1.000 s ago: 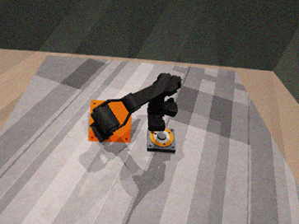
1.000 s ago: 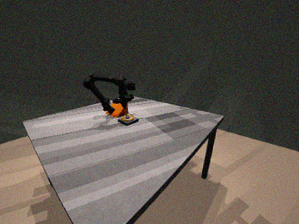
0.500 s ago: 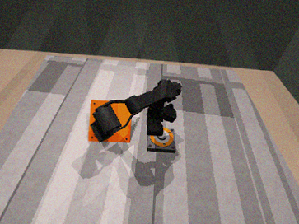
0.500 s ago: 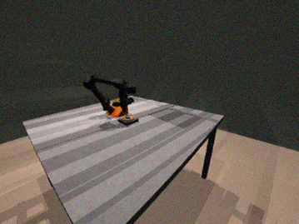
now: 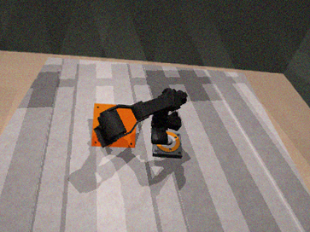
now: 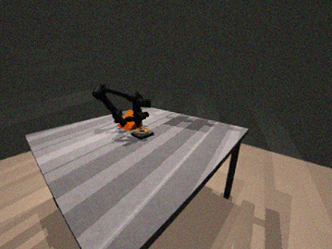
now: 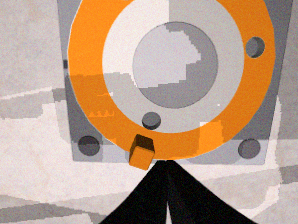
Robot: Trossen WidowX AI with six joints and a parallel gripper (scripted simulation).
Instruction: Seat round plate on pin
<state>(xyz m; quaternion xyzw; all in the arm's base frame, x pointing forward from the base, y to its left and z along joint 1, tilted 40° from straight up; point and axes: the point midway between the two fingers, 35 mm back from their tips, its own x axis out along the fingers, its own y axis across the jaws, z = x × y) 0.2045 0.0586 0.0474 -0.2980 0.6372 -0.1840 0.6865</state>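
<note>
The round plate is 3 cm ahead of my gripper tip, 1 cm to the left of it and 1 cm below it. The rest, counted from my gripper tip: square grey base: 5 cm ahead, 2 cm below.
</note>
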